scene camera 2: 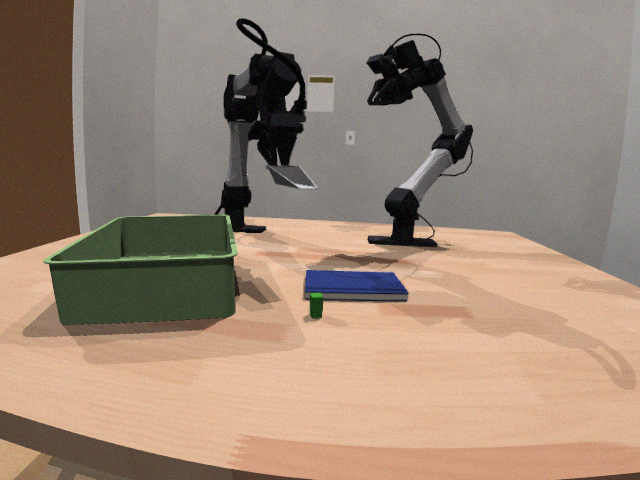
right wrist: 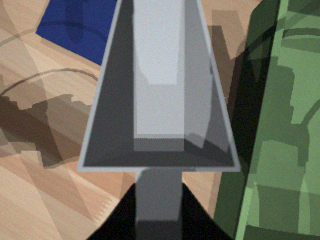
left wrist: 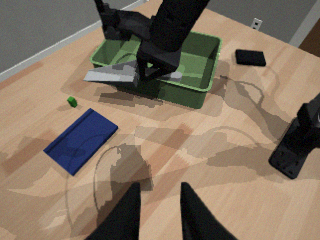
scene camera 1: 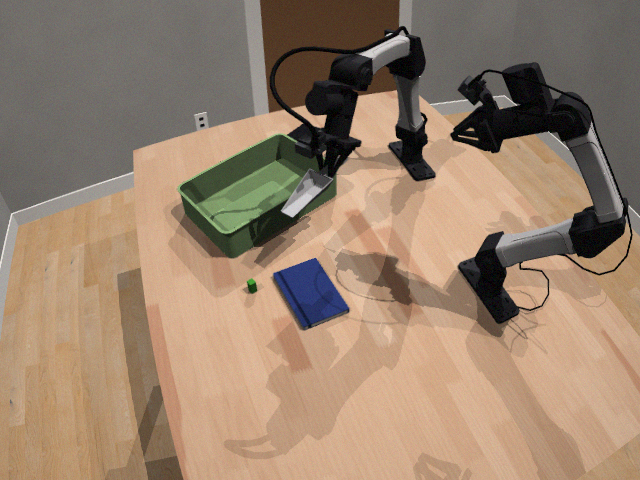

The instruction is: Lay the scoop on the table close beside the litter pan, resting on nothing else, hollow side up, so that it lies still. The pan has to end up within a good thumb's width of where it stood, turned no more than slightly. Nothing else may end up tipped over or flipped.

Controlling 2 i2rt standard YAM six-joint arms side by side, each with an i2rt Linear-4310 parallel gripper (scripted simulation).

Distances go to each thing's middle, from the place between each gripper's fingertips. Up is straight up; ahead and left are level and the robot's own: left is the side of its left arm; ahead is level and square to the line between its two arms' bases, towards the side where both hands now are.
Now: right hand 30 mm short of the grey scoop [scene camera 1: 311,186], 20 mm to the right of it and 10 mm above it. The rest, counted from my right hand: blue notebook [scene camera 1: 313,298] (80 mm ahead, 170 mm to the left, 190 mm below); green litter pan [scene camera 2: 166,284] (150 mm ahead, 180 mm to the right, 160 mm below).
Now: left hand [scene camera 1: 453,134] 240 mm short of the grey scoop, 150 mm to the left of it and 190 mm above it. Round my left hand: blue notebook (300 mm ahead, 370 mm below); green litter pan (370 mm ahead, 350 mm to the right, 340 mm below).
